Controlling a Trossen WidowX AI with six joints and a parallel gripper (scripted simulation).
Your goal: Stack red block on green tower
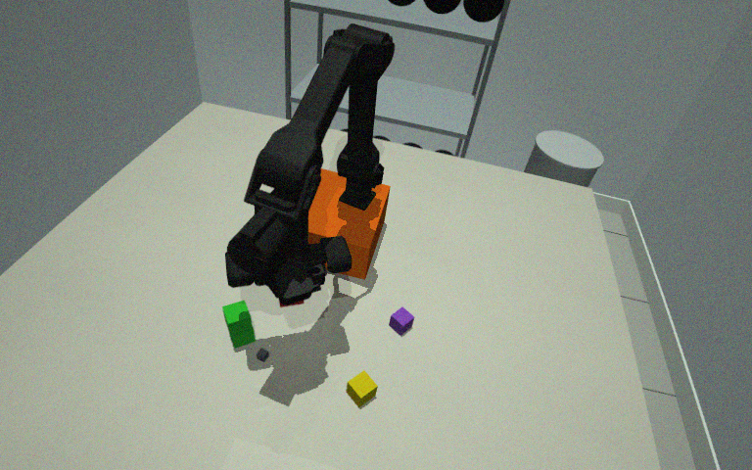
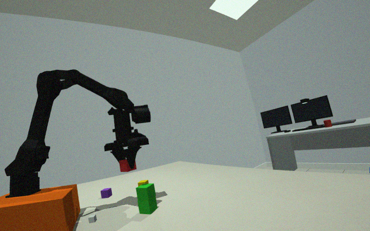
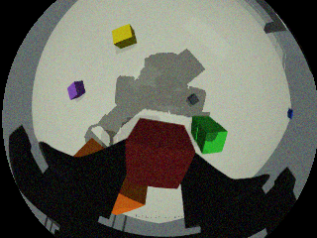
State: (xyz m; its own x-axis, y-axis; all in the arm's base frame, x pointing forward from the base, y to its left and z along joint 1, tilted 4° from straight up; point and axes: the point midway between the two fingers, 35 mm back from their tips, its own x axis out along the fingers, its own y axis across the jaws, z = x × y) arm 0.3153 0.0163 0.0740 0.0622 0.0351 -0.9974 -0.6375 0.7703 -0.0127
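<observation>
The small grey cube lies 6 cm ahead of my gripper tip, 2 cm to the right of it and 12 cm below it. From my gripper tip the other things lie so: red block 1 cm above; then purple block 12 cm behind, 18 cm to the left, 11 cm below; then yellow block 5 cm ahead, 16 cm to the left, 11 cm below.
</observation>
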